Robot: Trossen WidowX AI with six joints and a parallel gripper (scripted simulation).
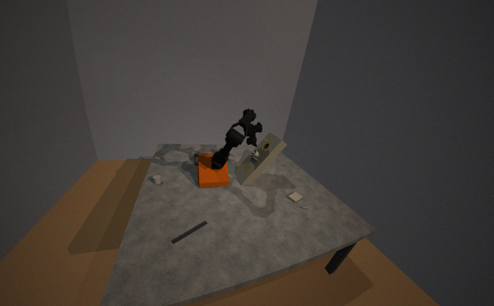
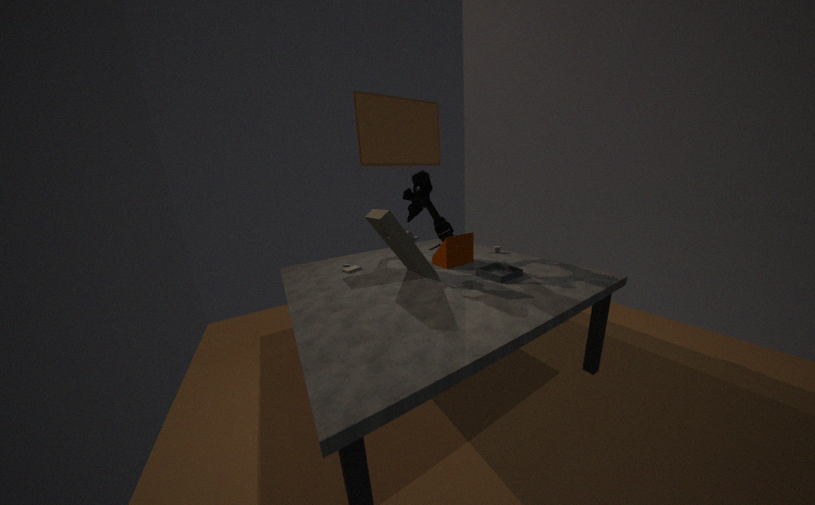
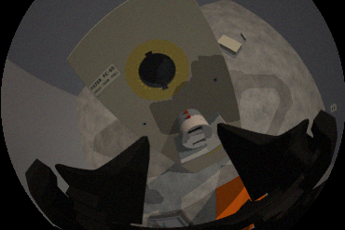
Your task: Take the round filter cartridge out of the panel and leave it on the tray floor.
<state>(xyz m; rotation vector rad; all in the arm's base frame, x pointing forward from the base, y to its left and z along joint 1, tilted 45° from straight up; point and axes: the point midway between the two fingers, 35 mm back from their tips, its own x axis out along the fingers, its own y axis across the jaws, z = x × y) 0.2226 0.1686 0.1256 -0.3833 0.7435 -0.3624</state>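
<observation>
Right now my gripper tip is 70 mm above the round filter cartridge and 10 mm short of it. The rest, counted from my gripper tip: pale pad: 270 mm below, 260 mm to the right, 260 mm ahead; service panel: 100 mm below, 50 mm ahead; narrow pale ledge: 110 mm below, 10 mm to the right.
</observation>
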